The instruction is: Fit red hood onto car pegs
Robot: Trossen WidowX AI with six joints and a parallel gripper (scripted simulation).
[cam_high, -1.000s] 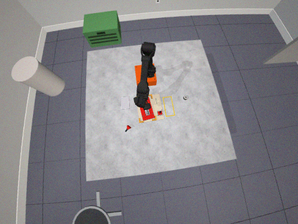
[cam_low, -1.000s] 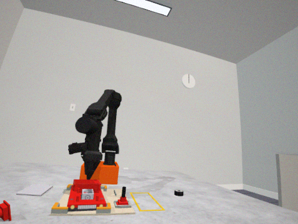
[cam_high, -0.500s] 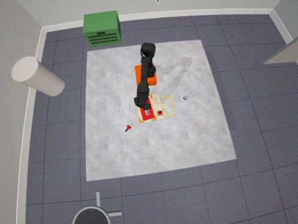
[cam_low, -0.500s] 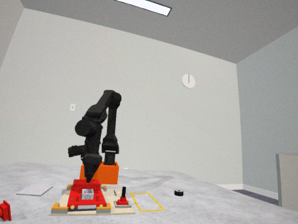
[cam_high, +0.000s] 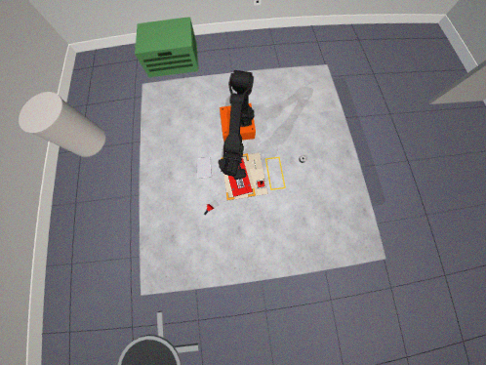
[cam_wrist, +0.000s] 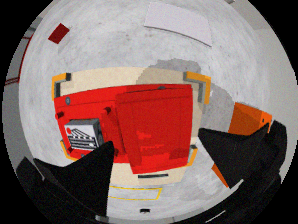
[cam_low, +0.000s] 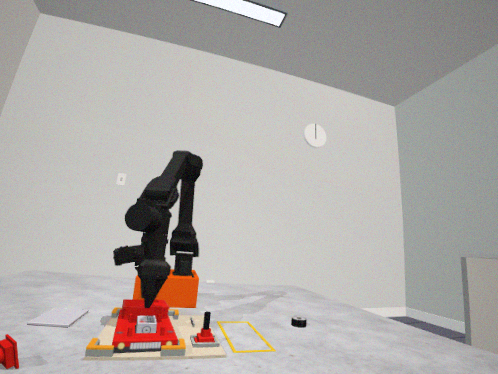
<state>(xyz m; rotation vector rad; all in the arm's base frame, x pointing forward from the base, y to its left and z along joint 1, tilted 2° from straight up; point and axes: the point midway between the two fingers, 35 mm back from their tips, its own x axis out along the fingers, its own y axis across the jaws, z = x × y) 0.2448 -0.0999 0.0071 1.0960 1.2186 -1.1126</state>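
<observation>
The red hood lies 10 mm below my gripper tip. From my gripper tip the other things lie so: grey engine block (90 mm ahead, 30 mm below, 10 mm to the left).
</observation>
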